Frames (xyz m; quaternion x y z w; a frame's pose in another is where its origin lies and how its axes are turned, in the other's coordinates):
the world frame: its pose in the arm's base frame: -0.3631 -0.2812 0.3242 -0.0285 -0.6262 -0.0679 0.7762
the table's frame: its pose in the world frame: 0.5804 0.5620 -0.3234 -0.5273 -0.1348 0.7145 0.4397
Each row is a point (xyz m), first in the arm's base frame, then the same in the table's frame.
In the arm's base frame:
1: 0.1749 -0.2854 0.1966
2: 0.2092 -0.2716 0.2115
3: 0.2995 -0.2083 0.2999
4: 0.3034 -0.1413 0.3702
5: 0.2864 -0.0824 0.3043
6: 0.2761 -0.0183 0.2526
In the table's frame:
1: -0.2046 0.7223 0.2914
2: -0.1732 0.7198 0.2670
3: -0.0798 0.6649 0.1762
4: -0.0425 0.5802 0.1468
5: -0.0037 0.5779 0.2280
6: 0.0411 0.5664 0.2969

